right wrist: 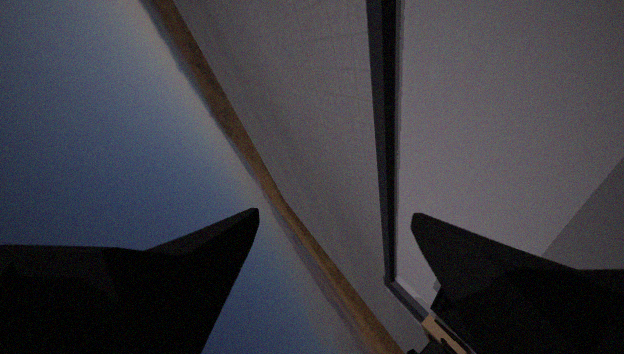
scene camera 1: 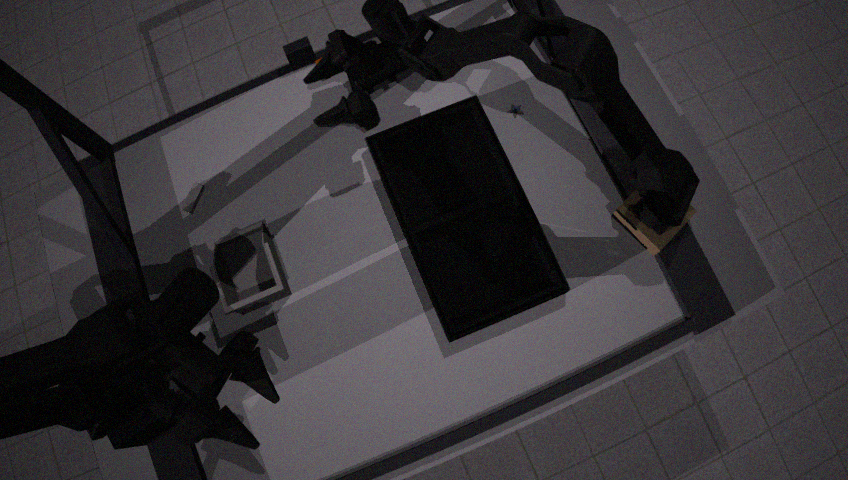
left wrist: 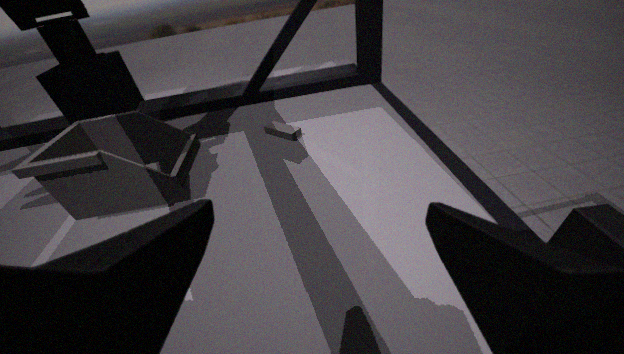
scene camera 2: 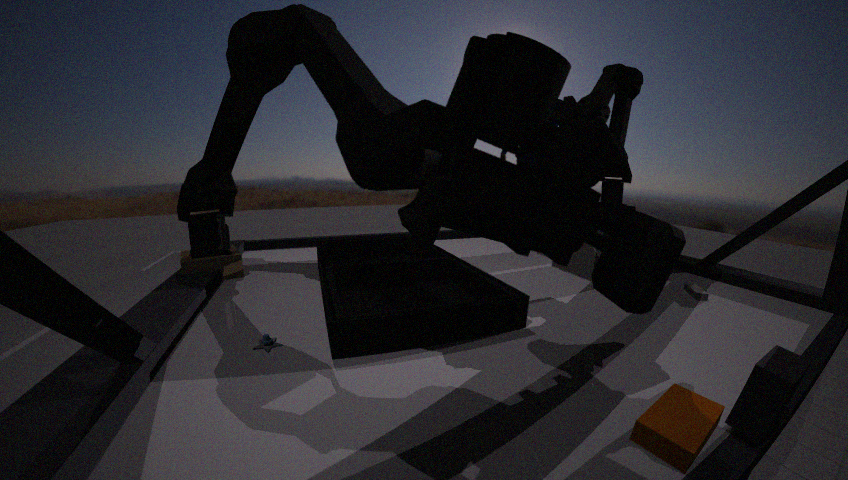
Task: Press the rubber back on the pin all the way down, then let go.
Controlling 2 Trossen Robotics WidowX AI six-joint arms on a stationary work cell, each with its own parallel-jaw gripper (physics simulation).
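Places are measured from the left arm's base along level axes (x back, y down, z right), in millimetres.
Pixels of known places: left gripper, fingertip midpoint: (scene camera 1: 309, 101) (left wrist: 322, 211); right gripper, fingertip midpoint: (right wrist: 334, 217) (scene camera 1: 268, 423); left arm's base at its link origin: (right wrist: 442, 350) (scene camera 1: 657, 209) (scene camera 2: 209, 252); right arm's base at its link origin: (scene camera 1: 124, 404) (left wrist: 80, 62) (scene camera 2: 611, 204).
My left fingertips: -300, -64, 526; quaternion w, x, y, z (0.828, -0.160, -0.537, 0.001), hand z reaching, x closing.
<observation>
Ahead of a thing's pixels: the offset from my left fingertips to its top centre, as dx, dy, dz. "spot": to the spot under its first point.
The pin is a small dark star {+275, +92, -222} (scene camera 1: 515, 110) (scene camera 2: 267, 343) lying on the table beside the black tray; a small bluish knob, seemingly its rubber back, shows on top in scene camera 2. How far down the back sits is too small to tell. My left gripper (scene camera 1: 311, 101) (left wrist: 322, 211) is open and empty, past the tray's top-left corner in scene camera 1, well to the left of the pin. My right gripper (scene camera 1: 267, 422) (right wrist: 334, 217) is open and empty at the lower left of scene camera 1, far from the pin. The pin does not show in either wrist view.
The large black tray {+66, +65, -301} (scene camera 1: 507, 314) (scene camera 2: 428, 333) lies mid-table. A grey open bin {spot: -279, +27, -187} (scene camera 1: 255, 299) (left wrist: 110, 195) stands at the left in scene camera 1. An orange block {+107, +86, +87} (scene camera 2: 678, 425), a dark block {+65, +46, +137} (scene camera 1: 298, 52) (scene camera 2: 764, 392) and a small flat piece {-262, +92, +67} (left wrist: 283, 131) also show. The left arm passes above the pin's side.
</observation>
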